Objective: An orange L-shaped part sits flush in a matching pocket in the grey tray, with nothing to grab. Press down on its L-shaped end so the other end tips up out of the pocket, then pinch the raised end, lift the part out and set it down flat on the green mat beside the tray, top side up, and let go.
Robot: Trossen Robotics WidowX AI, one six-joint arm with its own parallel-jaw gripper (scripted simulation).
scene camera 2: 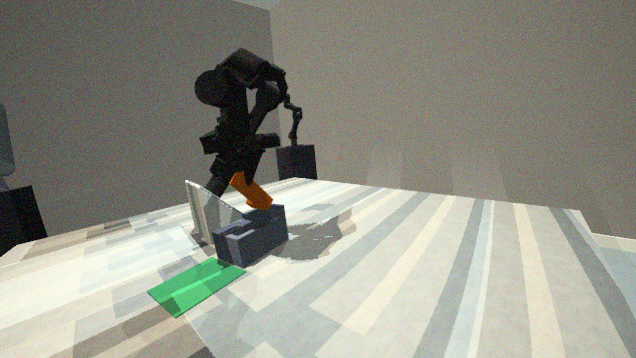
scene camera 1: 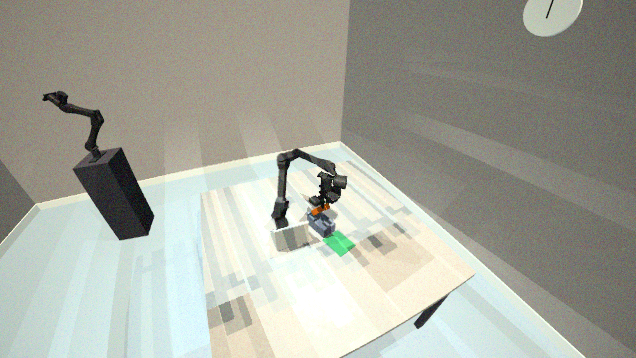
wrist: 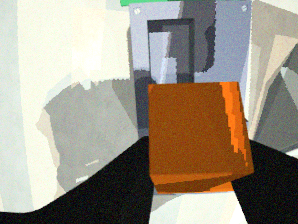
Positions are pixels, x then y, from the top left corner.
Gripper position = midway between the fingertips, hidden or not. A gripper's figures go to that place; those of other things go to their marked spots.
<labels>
My gripper (scene camera 2: pixel 244 184): 50 cm from the lens. An orange L-shaped part (scene camera 2: pixel 257 198): 51 cm from the lens.
</labels>
